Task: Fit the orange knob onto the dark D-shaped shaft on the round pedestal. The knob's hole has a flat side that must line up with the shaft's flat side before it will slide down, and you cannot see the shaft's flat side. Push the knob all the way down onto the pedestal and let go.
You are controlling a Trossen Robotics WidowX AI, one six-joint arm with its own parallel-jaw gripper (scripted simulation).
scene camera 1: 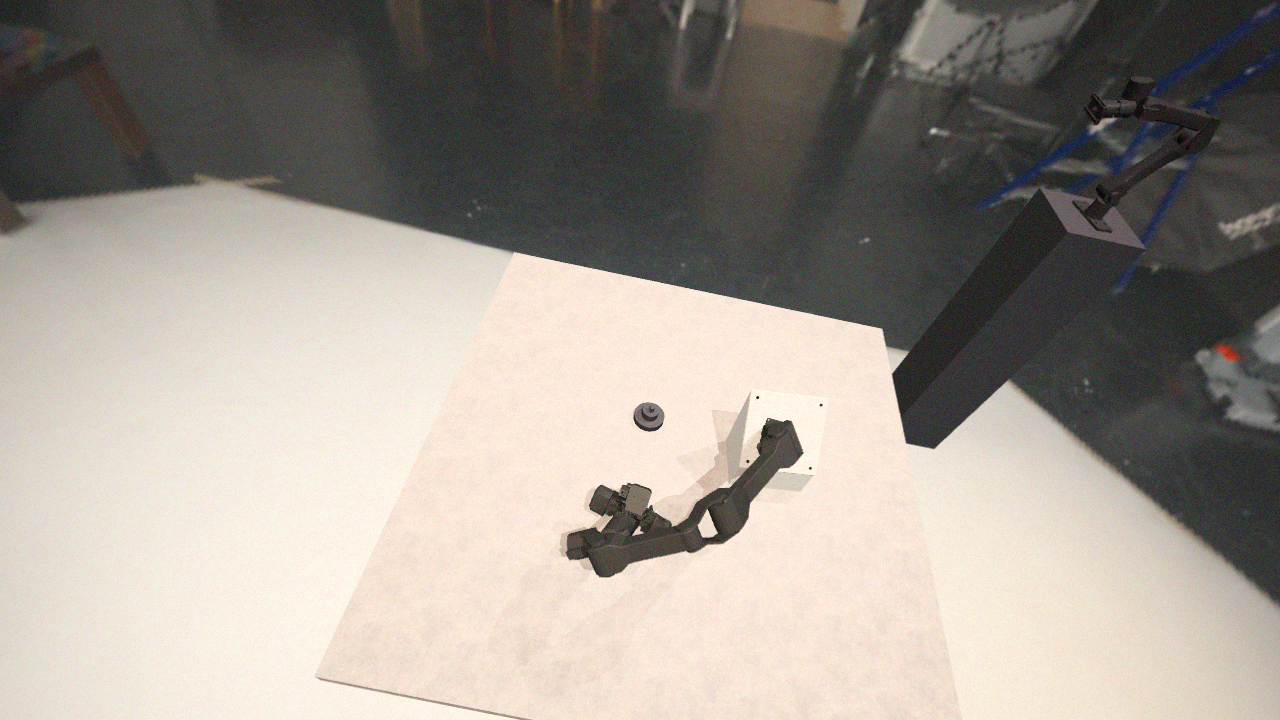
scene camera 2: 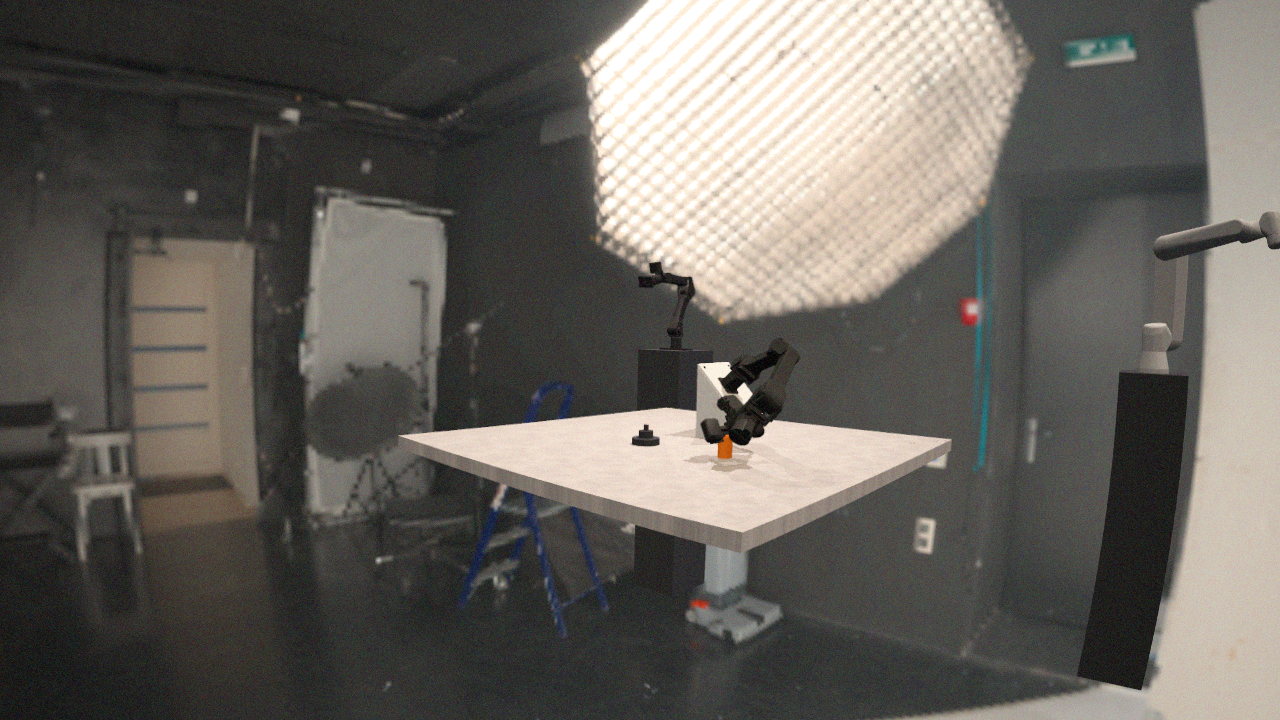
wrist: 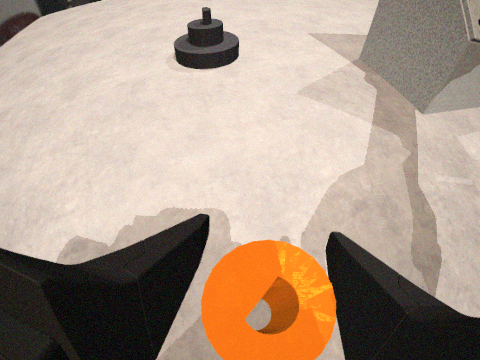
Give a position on a dark round pedestal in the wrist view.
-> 206, 46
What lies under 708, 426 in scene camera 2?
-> My gripper.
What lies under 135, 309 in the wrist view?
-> My gripper.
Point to a dark round pedestal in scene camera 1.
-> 648, 416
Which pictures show my gripper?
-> Scene camera 1, scene camera 2 and the wrist view: all of them.
